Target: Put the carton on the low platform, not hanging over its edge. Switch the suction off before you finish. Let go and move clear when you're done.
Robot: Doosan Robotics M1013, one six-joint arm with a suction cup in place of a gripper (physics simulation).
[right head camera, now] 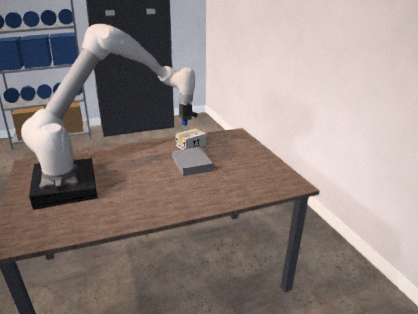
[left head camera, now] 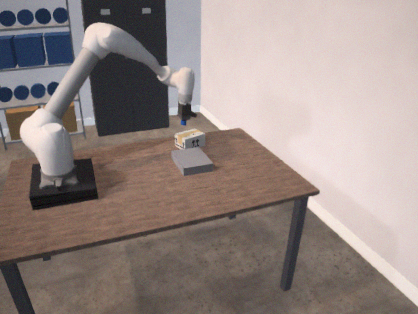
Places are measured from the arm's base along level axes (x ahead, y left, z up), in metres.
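Where they show: hand, its tool point: (right head camera: 184, 124) (left head camera: 183, 124); arm's base, origin of its link: (right head camera: 59, 177) (left head camera: 59, 177).
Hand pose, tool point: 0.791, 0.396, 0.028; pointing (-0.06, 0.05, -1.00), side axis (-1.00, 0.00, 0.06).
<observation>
Things, the pixels of their top centre, and the offset from my tool point, as dx, dy, dz. Level surfaces: height alone.
- white carton, centre of its top: (left head camera: 190, 133) (right head camera: 190, 133) +0.004, -0.117, -0.020
- low grey platform, centre of its top: (left head camera: 191, 156) (right head camera: 191, 156) -0.075, -0.363, -0.056
- wooden table, height of its surface: dz -0.104
The white carton (left head camera: 190, 139) (right head camera: 191, 139) with a tan tape strip and black arrow marks sits upright behind the low grey platform (left head camera: 195, 161) (right head camera: 194, 161), close to its back edge. Whether the two touch is too small to tell. My gripper, a blue suction cup (left head camera: 183, 122) (right head camera: 184, 122) under a black mount, points down and hangs above the carton with a visible gap. It holds nothing.
The wooden table (left head camera: 145, 200) (right head camera: 145, 200) carries the arm's black base (left head camera: 64, 196) (right head camera: 64, 195) at the left. A shelf rack and a dark cabinet (left head camera: 127, 75) (right head camera: 135, 75) stand behind the table. A pale wall is at the right.
</observation>
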